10 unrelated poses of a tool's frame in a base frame.
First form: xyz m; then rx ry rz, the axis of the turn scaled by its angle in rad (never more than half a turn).
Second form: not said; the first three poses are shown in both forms.
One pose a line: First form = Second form
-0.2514, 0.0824, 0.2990, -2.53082, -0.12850, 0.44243 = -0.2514, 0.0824, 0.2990, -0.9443, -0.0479, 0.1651, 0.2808
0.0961, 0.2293, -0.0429, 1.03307, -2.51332, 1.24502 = 0.0961, 0.2293, -0.0429, 0.3446, -0.8384, 0.4153, 0.0762
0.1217, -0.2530, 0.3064, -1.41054, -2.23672, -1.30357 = 0.1217, -0.2530, 0.3064, -0.4762, -0.7551, -0.4401, 0.0965
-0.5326, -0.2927, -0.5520, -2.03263, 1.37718, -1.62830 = -0.5326, -0.2927, -0.5520, -0.6866, 0.4652, -0.5501, 0.0976
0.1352, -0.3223, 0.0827, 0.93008, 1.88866, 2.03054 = 0.1352, -0.3223, 0.0827, 0.3161, 0.6419, 0.6902, 0.1081
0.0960, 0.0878, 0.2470, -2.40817, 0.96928, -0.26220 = 0.0960, 0.0878, 0.2470, -0.8905, 0.3584, -0.0970, 0.2631
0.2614, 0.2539, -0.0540, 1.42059, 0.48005, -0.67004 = 0.2614, 0.2539, -0.0540, 0.6331, 0.2139, -0.2986, 0.6813
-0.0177, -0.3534, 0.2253, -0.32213, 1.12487, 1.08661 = -0.0177, -0.3534, 0.2253, -0.1445, 0.5046, 0.4874, 0.6978
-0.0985, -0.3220, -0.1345, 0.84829, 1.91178, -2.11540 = -0.0985, -0.3220, -0.1345, 0.2842, 0.6404, -0.7086, 0.0833
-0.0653, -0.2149, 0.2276, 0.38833, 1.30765, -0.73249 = -0.0653, -0.2149, 0.2276, 0.1753, 0.5904, -0.3307, 0.7150
